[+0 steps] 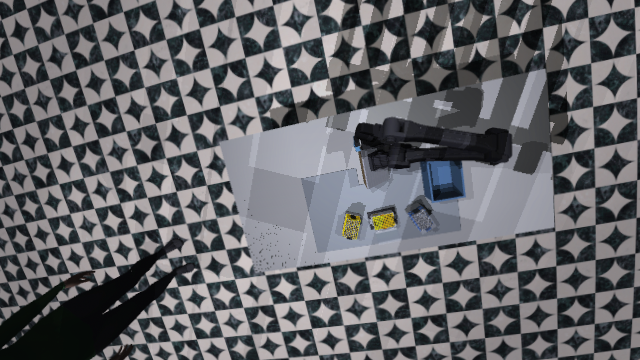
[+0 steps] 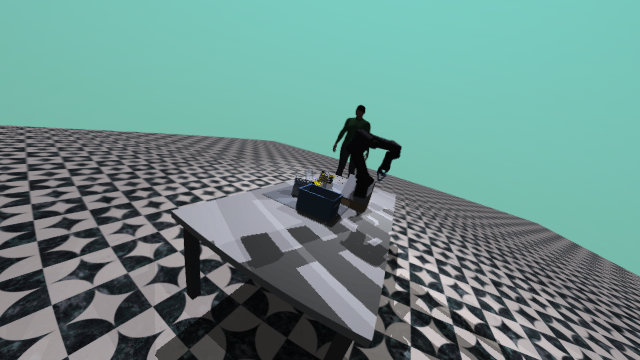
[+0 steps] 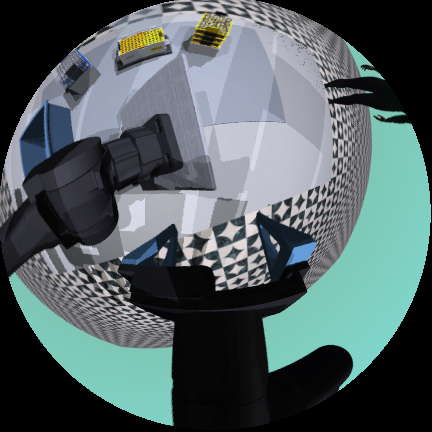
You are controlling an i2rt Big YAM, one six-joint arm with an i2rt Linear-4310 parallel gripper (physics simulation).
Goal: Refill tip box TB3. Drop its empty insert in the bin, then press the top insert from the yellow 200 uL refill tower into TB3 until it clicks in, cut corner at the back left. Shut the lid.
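TB3 seems to be the pale box (image 3: 145,54) in the middle of the row, with a yellow perforated insert (image 1: 383,221) (image 3: 141,41) in its top. Its label is too small to read, and I cannot tell whether the insert holds tips or how the lid stands. The yellow refill tower (image 1: 351,226) (image 3: 211,33) is a stack of several yellow layers beside the box. The blue bin (image 1: 444,176) (image 2: 319,202) (image 3: 60,123) stands near the arm; its inside is partly hidden. My gripper (image 3: 214,222) is open and empty, raised near the table's edge, well away from box and tower.
A blue-and-grey perforated rack or tower (image 1: 421,219) (image 3: 75,68) stands at the row's other end, turned at an angle. The arm's base sits on a slab (image 1: 376,179) (image 3: 167,90) beside the grey mat (image 1: 325,200). A person (image 1: 95,295) (image 2: 356,129) (image 3: 377,92) stands beyond the table.
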